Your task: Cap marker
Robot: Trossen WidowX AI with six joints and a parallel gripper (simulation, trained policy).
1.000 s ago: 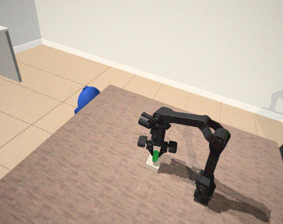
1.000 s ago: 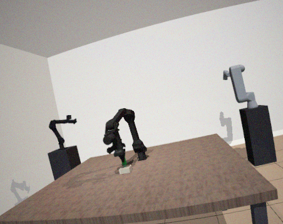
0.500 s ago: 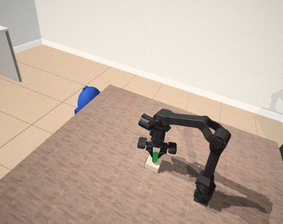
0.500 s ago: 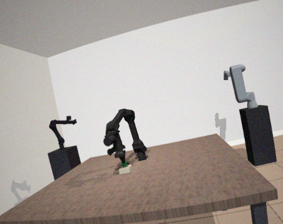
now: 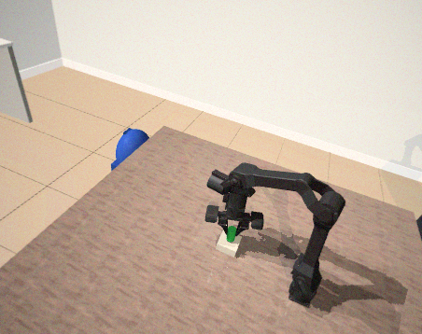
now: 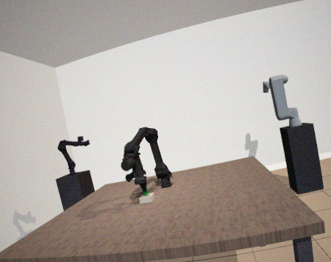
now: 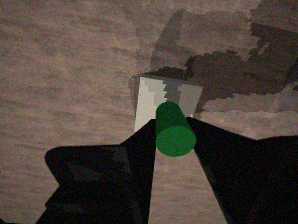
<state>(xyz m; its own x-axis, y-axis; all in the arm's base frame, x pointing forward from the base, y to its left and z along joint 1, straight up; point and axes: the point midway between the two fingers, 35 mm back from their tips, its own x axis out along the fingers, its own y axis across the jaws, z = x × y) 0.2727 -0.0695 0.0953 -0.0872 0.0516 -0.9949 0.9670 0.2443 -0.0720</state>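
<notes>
Now: gripper tip right at the green cap. From my gripper tip the other things lie so: holder block 4 cm below.
</notes>
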